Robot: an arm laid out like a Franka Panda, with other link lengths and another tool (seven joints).
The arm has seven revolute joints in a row. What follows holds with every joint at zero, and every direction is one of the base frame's. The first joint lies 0.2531 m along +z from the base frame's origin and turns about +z. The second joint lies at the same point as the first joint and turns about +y. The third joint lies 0.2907 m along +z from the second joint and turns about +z. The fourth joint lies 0.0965 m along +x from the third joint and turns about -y. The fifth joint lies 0.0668 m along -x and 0.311 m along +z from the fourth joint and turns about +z. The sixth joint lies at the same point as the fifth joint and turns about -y. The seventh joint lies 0.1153 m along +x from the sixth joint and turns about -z. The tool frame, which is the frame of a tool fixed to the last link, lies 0.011 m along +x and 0.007 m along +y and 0.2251 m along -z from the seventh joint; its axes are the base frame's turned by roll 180, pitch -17.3 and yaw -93.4 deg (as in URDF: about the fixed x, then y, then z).
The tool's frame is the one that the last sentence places.
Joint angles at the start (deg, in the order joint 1, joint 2, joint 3, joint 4, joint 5, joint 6, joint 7):
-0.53 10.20 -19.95 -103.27 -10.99 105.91 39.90
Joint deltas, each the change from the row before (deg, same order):
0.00 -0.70 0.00 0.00 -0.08 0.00 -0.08
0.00 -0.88 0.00 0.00 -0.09 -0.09 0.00
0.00 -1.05 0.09 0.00 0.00 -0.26 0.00
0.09 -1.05 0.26 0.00 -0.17 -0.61 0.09
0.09 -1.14 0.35 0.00 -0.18 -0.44 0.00
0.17 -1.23 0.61 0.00 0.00 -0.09 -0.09
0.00 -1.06 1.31 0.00 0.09 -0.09 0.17
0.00 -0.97 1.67 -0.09 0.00 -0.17 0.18
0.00 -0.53 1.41 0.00 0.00 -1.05 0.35
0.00 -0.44 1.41 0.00 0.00 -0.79 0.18
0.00 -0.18 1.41 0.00 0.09 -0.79 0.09
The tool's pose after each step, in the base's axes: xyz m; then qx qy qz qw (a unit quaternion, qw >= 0). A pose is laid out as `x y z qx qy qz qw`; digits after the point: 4 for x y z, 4 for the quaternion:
0.5105 -0.2280 0.2373 0.2434 -0.9298 0.1065 0.2548
0.5102 -0.2282 0.2450 0.2427 -0.9314 0.1086 0.2487
0.5096 -0.2272 0.2539 0.2423 -0.9331 0.1098 0.2420
0.5082 -0.2242 0.2622 0.2434 -0.9337 0.1109 0.2382
0.5077 -0.2205 0.2715 0.2460 -0.9342 0.1133 0.2324
0.5098 -0.2135 0.2820 0.2519 -0.9346 0.1168 0.2221
0.5136 -0.2016 0.2910 0.2601 -0.9343 0.1198 0.2122
0.5175 -0.1865 0.2984 0.2714 -0.9325 0.1232 0.2042
0.5173 -0.1734 0.3009 0.2792 -0.9299 0.1218 0.2061
0.5178 -0.1605 0.3032 0.2886 -0.9269 0.1217 0.2068
0.5183 -0.1473 0.3031 0.2988 -0.9232 0.1205 0.2095

